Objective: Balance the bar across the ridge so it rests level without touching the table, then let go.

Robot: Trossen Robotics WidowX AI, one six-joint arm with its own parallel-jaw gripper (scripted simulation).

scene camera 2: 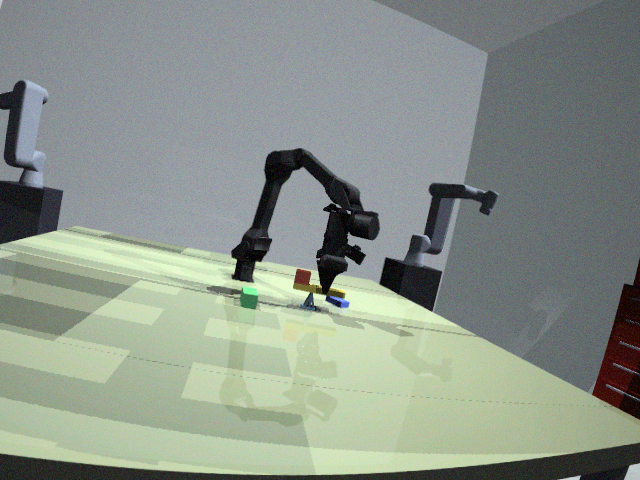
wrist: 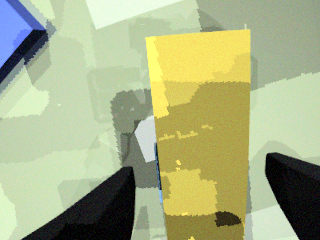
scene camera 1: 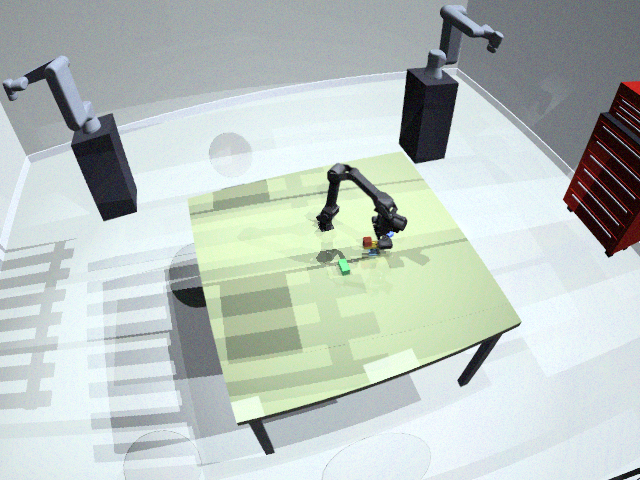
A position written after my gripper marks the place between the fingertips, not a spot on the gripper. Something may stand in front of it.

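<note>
A yellow bar [wrist: 200,83] is visible. My gripper [scene camera 2: 323,291] is open and empty, holding nothing; the wrist view shows the gripper [wrist: 200,170] as well.
</note>
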